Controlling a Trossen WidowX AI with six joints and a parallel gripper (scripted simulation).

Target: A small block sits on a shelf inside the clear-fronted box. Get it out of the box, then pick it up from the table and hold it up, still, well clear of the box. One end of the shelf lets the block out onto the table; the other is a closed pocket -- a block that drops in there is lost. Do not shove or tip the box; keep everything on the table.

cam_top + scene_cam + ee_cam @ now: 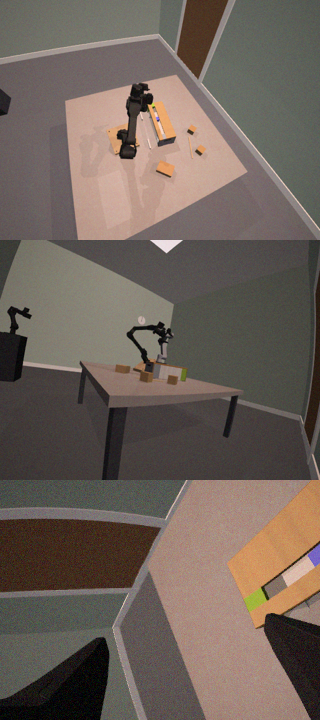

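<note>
The blue block is 7 cm ahead of my gripper tip, 3 cm to the right of it and 30 cm below it. Round my gripper tip: box (5 cm ahead, 6 cm to the right, 32 cm below); thin wooden stick (26 cm ahead, 35 cm to the right, 38 cm below); flat wooden block (3 cm behind, 44 cm to the right, 36 cm below).
</note>
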